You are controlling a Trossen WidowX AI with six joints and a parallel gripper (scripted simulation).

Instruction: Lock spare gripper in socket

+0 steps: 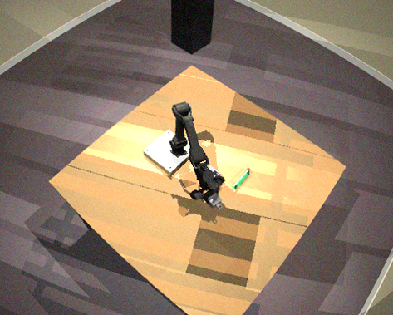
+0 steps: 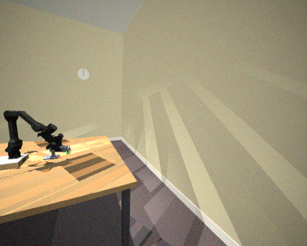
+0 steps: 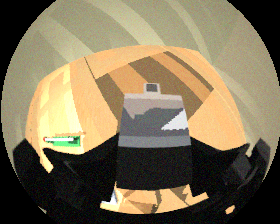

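Right now my gripper tip is 25 cm to the right of the green strip and 9 cm above it. Round my gripper tip: spare gripper (1 cm ahead, 1 cm above); then grey mount (14 cm to the left, 11 cm behind, 6 cm below).
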